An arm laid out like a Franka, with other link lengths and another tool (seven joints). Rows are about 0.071 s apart.
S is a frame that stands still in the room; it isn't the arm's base.
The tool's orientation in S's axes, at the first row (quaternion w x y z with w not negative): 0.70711, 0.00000, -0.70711, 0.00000
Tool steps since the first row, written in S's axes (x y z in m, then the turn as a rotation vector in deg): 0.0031, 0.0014, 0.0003, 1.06, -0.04, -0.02; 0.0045, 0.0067, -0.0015, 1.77, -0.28, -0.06; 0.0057, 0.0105, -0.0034, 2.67, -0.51, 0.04; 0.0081, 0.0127, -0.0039, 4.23, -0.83, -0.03; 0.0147, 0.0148, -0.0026, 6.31, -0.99, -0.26; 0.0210, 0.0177, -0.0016, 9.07, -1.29, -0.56; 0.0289, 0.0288, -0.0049, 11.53, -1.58, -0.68; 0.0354, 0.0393, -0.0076, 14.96, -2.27, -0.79; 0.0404, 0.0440, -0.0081, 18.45, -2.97, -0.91; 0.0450, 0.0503, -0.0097, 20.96, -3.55, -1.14
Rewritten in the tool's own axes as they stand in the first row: 0.0003, 0.0014, -0.0031, -0.02, -0.04, -1.06; -0.0015, 0.0067, -0.0045, -0.06, -0.28, -1.77; -0.0034, 0.0105, -0.0057, 0.04, -0.51, -2.67; -0.0039, 0.0127, -0.0081, -0.03, -0.83, -4.23; -0.0026, 0.0148, -0.0147, -0.26, -0.99, -6.31; -0.0016, 0.0177, -0.0210, -0.56, -1.29, -9.07; -0.0049, 0.0288, -0.0289, -0.68, -1.58, -11.53; -0.0076, 0.0393, -0.0354, -0.79, -2.27, -14.96; -0.0081, 0.0440, -0.0404, -0.91, -2.97, -18.45; -0.0097, 0.0503, -0.0450, -1.14, -3.55, -20.96
